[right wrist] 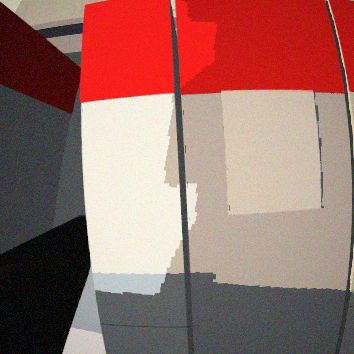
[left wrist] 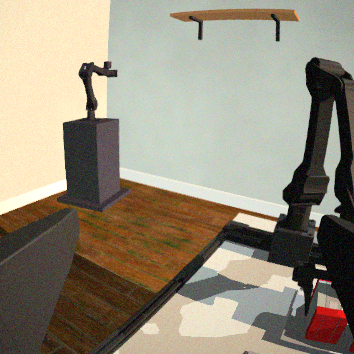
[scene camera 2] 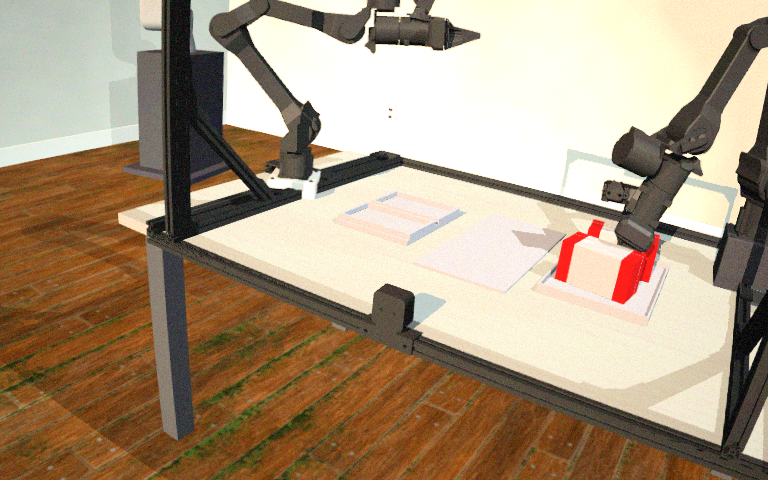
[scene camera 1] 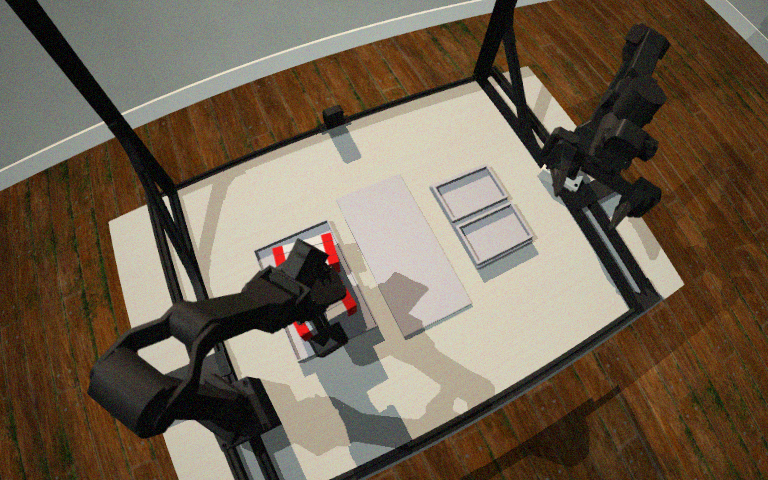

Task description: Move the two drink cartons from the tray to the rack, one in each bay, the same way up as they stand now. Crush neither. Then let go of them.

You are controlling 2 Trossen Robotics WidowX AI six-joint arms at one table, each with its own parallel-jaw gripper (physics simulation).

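Frame: origin at the left arm's base, x back, y up, z left, level; millimetres.
Seen in the pictures: left gripper, fingertip midpoint: (left wrist: pixel 203 225) (scene camera 2: pixel 477 34) (scene camera 1: pixel 584 212); right gripper, fingertip midpoint: (right wrist: pixel 218 222); left arm's base at its link origin: (scene camera 2: pixel 294 175); right arm's base at its link origin: (left wrist: pixel 295 224) (scene camera 2: pixel 754 236) (scene camera 1: pixel 234 413).
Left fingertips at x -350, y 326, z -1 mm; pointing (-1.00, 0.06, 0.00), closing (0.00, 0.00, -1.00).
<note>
Offsets run from my left fingertips to a thing's top centre. "*": to the spot under its first point. Level surfaces: height alone.
Two white drink cartons with red ends lie on their sides in the grey tray (scene camera 1: pixel 261 251) (scene camera 2: pixel 573 296) at the left of the table. The far carton (scene camera 1: pixel 331 248) (scene camera 2: pixel 595 228) is partly hidden by my right arm. The near carton {dz -287, dx -262, dy -288 mm} (scene camera 1: pixel 350 303) (scene camera 2: pixel 594 267) (left wrist: pixel 324 323) (right wrist: pixel 130 175) fills the right wrist view. My right gripper (scene camera 1: pixel 326 320) is open and low over the near carton, with one finger beside it; the other finger is hidden. My left gripper (scene camera 1: pixel 563 176) (scene camera 2: pixel 470 34) (left wrist: pixel 203 225) is open and empty, high above the table's edge. The rack {dz -123, dx +119, dy -342 mm} (scene camera 1: pixel 455 222) (scene camera 2: pixel 401 208) has two empty bays.
A flat pale mat {dy -358 mm} (scene camera 1: pixel 396 238) (scene camera 2: pixel 487 252) lies between the tray and the rack. Black frame posts stand at the table's corners. A small black camera block {* dz -537, dx +129, dy -313 mm} (scene camera 1: pixel 334 115) (scene camera 2: pixel 393 305) sits on the table edge.
</note>
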